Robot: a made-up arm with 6 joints. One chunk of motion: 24 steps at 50 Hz.
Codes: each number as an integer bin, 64 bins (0 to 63) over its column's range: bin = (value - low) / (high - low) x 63, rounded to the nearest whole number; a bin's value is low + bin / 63 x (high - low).
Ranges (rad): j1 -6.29..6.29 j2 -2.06..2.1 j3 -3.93..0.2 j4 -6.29..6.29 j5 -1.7..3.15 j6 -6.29..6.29
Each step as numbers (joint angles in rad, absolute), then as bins.
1 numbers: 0.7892 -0.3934 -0.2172 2.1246 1.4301 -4.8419
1 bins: 35 25 57 42 41 7
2 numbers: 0.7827 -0.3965 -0.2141 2.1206 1.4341 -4.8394
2 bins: 35 25 57 42 41 7
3 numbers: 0.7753 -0.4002 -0.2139 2.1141 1.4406 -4.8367
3 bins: 35 25 57 42 41 7
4 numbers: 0.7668 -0.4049 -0.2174 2.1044 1.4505 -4.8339
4 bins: 35 25 57 42 41 7
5 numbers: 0.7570 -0.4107 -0.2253 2.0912 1.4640 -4.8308
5 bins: 35 25 57 42 41 7
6 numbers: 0.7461 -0.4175 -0.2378 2.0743 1.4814 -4.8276
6 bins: 35 25 56 42 41 7
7 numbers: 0.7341 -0.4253 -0.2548 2.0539 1.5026 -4.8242
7 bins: 35 25 56 42 42 7
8 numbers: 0.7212 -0.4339 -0.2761 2.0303 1.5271 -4.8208
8 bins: 35 25 56 42 42 7
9 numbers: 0.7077 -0.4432 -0.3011 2.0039 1.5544 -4.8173
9 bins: 35 24 55 42 42 7
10 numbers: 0.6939 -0.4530 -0.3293 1.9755 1.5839 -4.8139
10 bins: 35 24 55 41 43 7
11 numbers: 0.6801 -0.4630 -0.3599 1.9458 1.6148 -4.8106
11 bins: 35 24 54 41 43 7
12 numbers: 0.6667 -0.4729 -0.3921 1.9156 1.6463 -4.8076
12 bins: 35 24 54 41 43 7
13 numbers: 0.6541 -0.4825 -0.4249 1.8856 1.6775 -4.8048
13 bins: 35 24 53 41 44 7
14 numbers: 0.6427 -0.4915 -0.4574 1.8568 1.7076 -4.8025
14 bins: 35 24 53 41 44 7
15 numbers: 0.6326 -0.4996 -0.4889 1.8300 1.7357 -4.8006
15 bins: 35 24 52 41 45 7
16 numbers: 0.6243 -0.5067 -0.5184 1.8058 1.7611 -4.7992
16 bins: 35 24 52 41 45 7
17 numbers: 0.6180 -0.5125 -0.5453 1.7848 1.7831 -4.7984
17 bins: 35 23 52 40 45 7
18 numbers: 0.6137 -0.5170 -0.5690 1.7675 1.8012 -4.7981
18 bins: 35 23 51 40 45 7
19 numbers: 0.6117 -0.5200 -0.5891 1.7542 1.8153 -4.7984
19 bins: 35 23 51 40 46 7
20 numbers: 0.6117 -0.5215 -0.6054 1.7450 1.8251 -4.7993
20 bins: 35 23 51 40 46 7
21 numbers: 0.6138 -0.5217 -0.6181 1.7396 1.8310 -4.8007
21 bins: 35 23 51 40 46 7
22 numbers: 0.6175 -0.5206 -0.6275 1.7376 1.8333 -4.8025
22 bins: 35 23 50 40 46 7
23 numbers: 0.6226 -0.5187 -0.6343 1.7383 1.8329 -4.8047
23 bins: 35 23 50 40 46 7
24 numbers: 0.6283 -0.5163 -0.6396 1.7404 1.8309 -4.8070
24 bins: 35 23 50 40 46 7
